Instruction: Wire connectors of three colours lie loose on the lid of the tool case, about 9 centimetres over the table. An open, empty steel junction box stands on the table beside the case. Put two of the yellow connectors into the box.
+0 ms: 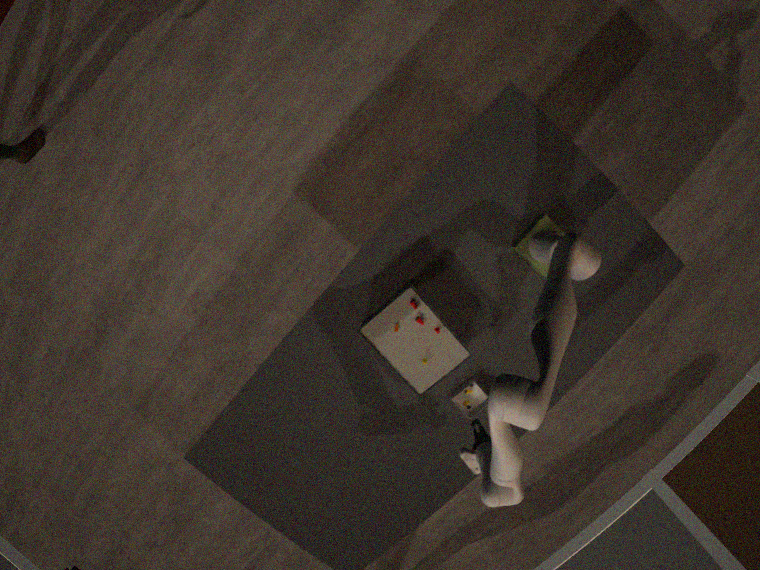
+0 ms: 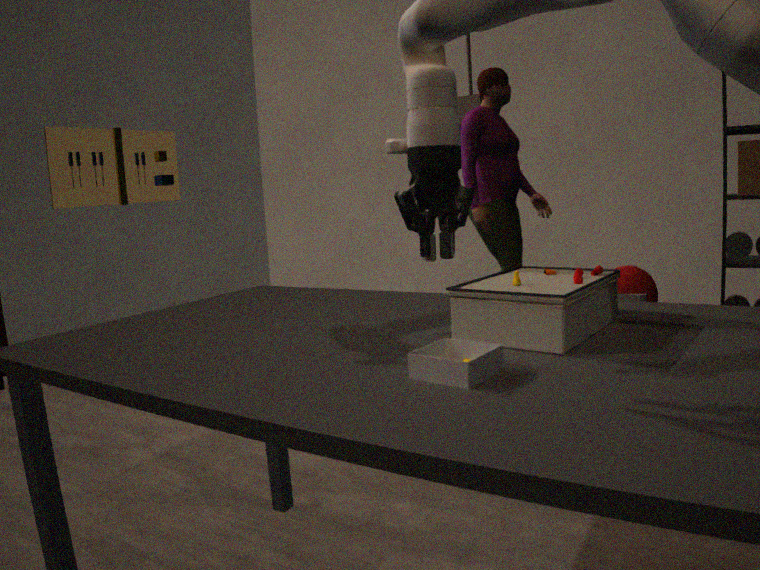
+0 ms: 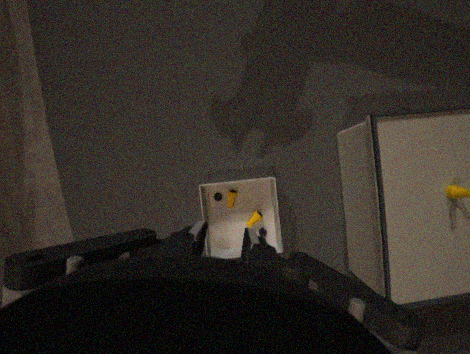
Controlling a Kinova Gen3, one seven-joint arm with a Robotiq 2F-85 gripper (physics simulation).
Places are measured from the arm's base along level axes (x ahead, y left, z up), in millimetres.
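Pixels of known places: gripper, between the fingertips: (image 1: 477,425) (image 2: 438,259) (image 3: 224,238); arm's base, origin of its link: (image 1: 542,246).
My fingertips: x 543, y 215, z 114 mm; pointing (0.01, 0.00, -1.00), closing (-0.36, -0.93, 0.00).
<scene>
Ahead of a thing's pixels: the offset from my fingertips to its middle. Level surfaces: height alone.
My gripper (image 1: 476,423) (image 2: 437,247) (image 3: 224,238) is partly open and empty, high above the table near the junction box. The pale junction box @[dx -17, dy -12, dz -153 mm] (image 1: 476,393) (image 2: 435,371) (image 3: 240,182) stands beside the tool case. One yellow connector (image 1: 468,390) (image 3: 232,198) and a second yellow connector (image 1: 467,403) (image 3: 254,218) lie apart inside it. Another yellow connector @[dx -28, dy -251, dz -65 mm] (image 1: 424,360) (image 2: 516,279) (image 3: 457,192) is on the lid of the case (image 1: 405,350) (image 2: 503,322) (image 3: 420,240). Red connectors (image 1: 419,320) (image 2: 578,276) and an orange connector @[dx -49, dy -390, dz -72 mm] (image 1: 396,327) (image 2: 550,271) also lie there.
The case stands higher than the box, close beside it on the dark table @[dz -172 mm] (image 1: 276,417) (image 2: 214,362). The arm's base is by a green plate (image 1: 546,224). A person in purple (image 2: 489,153) and a red ball (image 2: 635,283) are behind the table.
</scene>
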